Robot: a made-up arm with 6 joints.
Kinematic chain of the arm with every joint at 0, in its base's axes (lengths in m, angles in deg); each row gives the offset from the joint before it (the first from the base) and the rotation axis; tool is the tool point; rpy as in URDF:
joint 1: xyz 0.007 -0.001 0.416 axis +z
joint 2: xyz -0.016 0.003 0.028 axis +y
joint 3: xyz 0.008 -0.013 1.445 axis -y
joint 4: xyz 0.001 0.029 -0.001 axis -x
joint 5: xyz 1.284 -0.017 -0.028 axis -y
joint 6: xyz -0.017 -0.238 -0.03 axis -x
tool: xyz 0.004 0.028 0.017 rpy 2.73 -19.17 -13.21
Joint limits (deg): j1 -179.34..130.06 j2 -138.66..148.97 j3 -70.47..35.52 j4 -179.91..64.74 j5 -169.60..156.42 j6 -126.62..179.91
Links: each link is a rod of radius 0.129 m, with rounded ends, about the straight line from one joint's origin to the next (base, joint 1, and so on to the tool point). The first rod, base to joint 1, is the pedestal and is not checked.
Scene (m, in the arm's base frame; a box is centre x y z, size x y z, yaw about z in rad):
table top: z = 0
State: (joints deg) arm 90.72 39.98 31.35 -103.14 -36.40 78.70
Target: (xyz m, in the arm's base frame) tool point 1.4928 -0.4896 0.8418
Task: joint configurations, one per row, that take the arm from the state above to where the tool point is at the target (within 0.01 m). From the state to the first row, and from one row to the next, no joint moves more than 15 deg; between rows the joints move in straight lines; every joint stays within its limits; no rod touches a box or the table.
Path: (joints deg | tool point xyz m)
1: 76.83 38.42 26.70 -100.87 -36.93 78.70 | 0.3545 2.0335 1.1057
2: 62.95 36.86 22.05 -98.60 -37.45 78.70 | 0.8135 1.8340 1.0635
3: 49.06 35.29 17.40 -96.33 -37.98 78.70 | 1.1958 1.5326 1.0229
4: 35.18 33.73 12.75 -94.05 -38.51 78.71 | 1.4792 1.1561 0.9832
5: 21.29 32.17 8.10 -91.78 -39.04 78.71 | 1.6508 0.7341 0.9452
6: 7.41 30.61 3.45 -89.51 -39.56 78.71 | 1.7059 0.2991 0.9088
7: -6.48 29.05 -1.20 -87.24 -40.09 78.71 | 1.6491 -0.1183 0.8742
8: -20.36 27.49 -5.85 -84.97 -40.62 78.71 | 1.4929 -0.4895 0.8416

